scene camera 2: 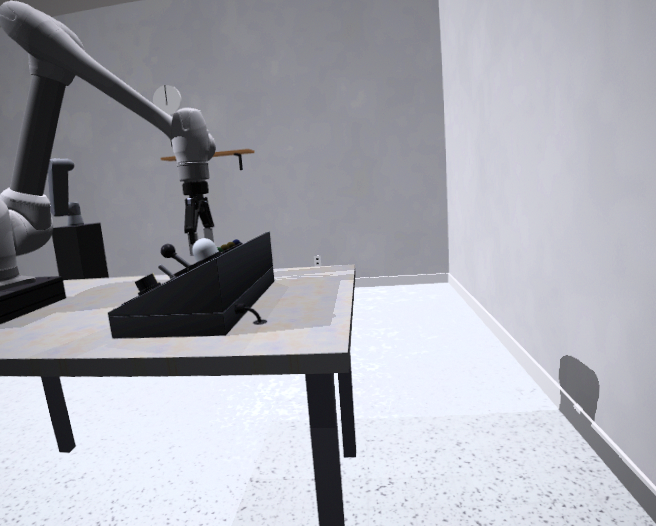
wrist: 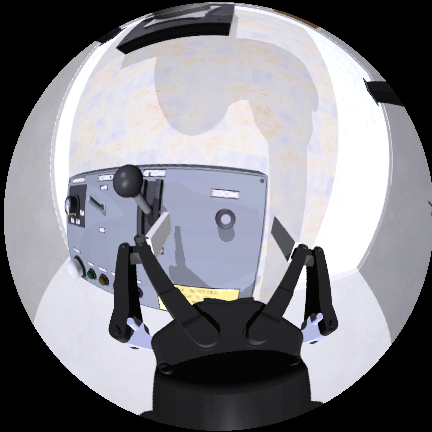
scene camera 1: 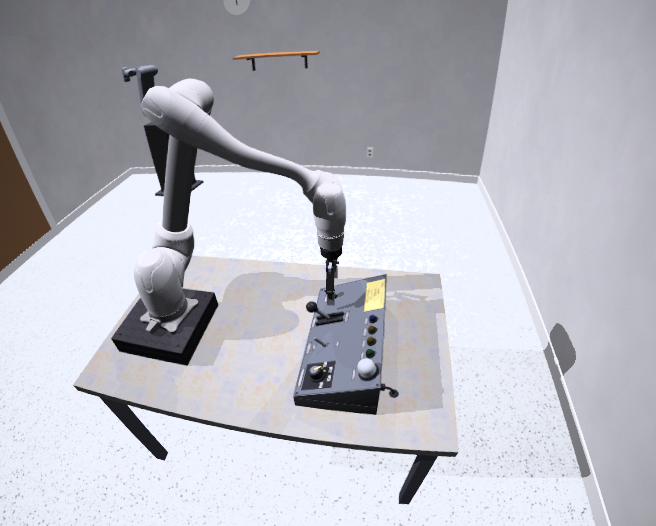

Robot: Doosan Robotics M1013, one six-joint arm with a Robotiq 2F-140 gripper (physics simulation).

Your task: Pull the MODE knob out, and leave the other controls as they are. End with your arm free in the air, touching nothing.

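Where they show: gripper, fingertip midpoint: (wrist: 221, 222); arm's base at its link origin: (scene camera 1: 170, 312).
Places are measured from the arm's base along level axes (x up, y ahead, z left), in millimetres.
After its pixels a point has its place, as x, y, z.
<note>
The MODE knob (wrist: 225, 219) @[55, 576, 272], a small round grey knob with a pale centre, stands on the sloped grey control panel (scene camera 1: 346, 358) @[43, 724, -13] (scene camera 2: 180, 301) @[2, 766, -132] (wrist: 246, 250) @[31, 632, 326], below a blurred white label in the wrist view. In scene camera 1 it is hard to make out beside the fingers. My gripper (scene camera 1: 330, 296) @[45, 585, 270] (scene camera 2: 200, 238) (wrist: 221, 222) @[45, 585, 270] is open and empty, pointing down over the knob's end of the panel. In the wrist view the knob appears between the two spread fingers, a little beyond the line of the tips; neither finger is seen touching it. How far the tips are above the panel is hard to tell.
A ball-topped lever (scene camera 1: 311, 306) @[84, 555, 133] (scene camera 2: 167, 250) @[72, 561, 129] (wrist: 128, 181) @[84, 546, 157] stands near one finger. Along the panel are a toggle switch (scene camera 1: 321, 342) @[31, 624, 34] (wrist: 96, 202) @[29, 616, 40], a rotary selector (scene camera 1: 317, 372) @[47, 657, -93] (wrist: 72, 205) @[35, 642, -60], a white dome (scene camera 1: 366, 368) @[115, 802, -82] (scene camera 2: 204, 248) @[103, 810, -86] (wrist: 75, 268) @[99, 782, -45], several coloured lights and a yellow note (scene camera 1: 375, 294) @[73, 749, 266].
</note>
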